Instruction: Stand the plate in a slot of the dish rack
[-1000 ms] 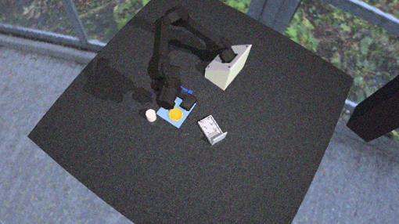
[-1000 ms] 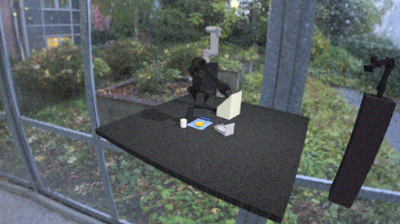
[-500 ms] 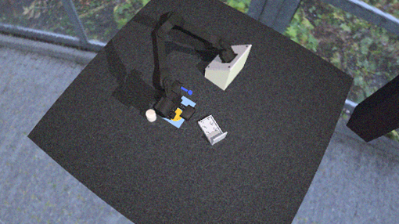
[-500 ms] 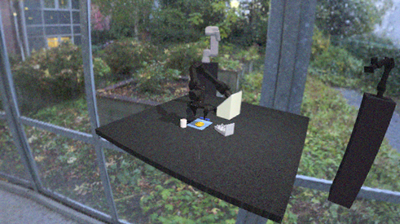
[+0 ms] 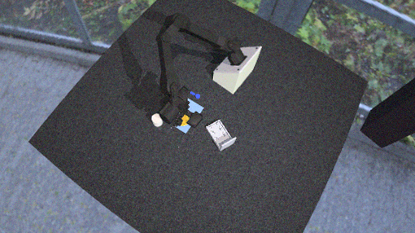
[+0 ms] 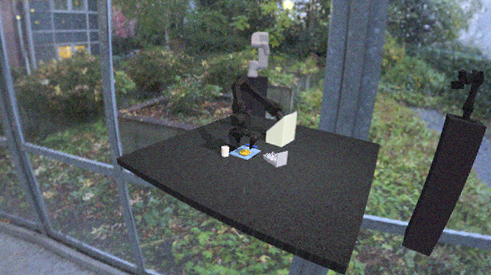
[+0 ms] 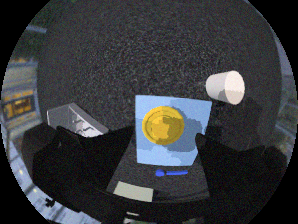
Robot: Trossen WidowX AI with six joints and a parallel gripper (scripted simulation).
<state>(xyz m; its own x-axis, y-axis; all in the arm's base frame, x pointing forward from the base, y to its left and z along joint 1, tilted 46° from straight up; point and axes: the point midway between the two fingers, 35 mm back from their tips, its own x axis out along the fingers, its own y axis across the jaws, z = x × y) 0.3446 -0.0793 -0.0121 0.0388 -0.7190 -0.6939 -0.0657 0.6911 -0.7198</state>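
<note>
The yellow plate is 3 cm below my gripper tip and 1 cm behind it. Round my gripper tip: white cylinder: 8 cm to the right, 8 cm ahead, 2 cm below; light blue mat: 4 cm below, 3 cm behind, 2 cm to the right; dish rack: 18 cm to the left, 6 cm behind, 2 cm below.
</note>
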